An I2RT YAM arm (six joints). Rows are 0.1 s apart.
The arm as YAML. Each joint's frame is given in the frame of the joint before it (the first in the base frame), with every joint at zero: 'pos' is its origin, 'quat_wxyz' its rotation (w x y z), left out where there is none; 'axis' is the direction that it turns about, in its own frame. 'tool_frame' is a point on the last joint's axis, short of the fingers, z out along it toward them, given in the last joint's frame.
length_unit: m
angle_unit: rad
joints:
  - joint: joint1
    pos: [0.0, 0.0, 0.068]
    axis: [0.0, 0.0, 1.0]
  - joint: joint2
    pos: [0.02, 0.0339, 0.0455]
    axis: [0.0, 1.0, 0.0]
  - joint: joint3
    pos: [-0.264, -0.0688, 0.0]
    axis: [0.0, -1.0, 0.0]
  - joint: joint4
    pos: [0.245, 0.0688, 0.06]
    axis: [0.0, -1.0, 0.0]
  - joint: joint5
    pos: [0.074, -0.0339, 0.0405]
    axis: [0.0, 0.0, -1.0]
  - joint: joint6
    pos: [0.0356, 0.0, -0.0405]
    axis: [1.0, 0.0, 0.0]
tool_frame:
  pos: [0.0, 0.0, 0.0]
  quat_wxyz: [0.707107, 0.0, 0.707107, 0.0]
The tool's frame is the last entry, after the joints.
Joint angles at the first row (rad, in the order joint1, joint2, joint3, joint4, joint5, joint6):
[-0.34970 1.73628 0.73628 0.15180 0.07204 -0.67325]
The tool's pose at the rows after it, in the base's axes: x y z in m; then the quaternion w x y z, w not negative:
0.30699 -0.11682 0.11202 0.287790 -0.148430 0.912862 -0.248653
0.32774 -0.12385 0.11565 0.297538 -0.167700 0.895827 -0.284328
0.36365 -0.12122 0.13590 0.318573 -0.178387 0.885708 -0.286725
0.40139 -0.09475 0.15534 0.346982 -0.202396 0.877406 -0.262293
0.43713 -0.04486 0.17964 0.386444 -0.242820 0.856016 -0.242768
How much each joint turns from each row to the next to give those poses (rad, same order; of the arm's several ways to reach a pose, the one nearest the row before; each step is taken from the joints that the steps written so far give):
[0.00147 0.05063 0.01068 0.08728 0.07038 -0.05514]
[0.00460 0.05822 0.07044 0.05243 0.03242 -0.06302]
[0.03817 0.04614 0.15634 -0.07184 0.00160 0.00599]
[0.08724 0.04757 0.15655 -0.09198 -0.01835 0.03827]
[0.12870 0.04136 0.15164 -0.06148 -0.00008 0.02457]

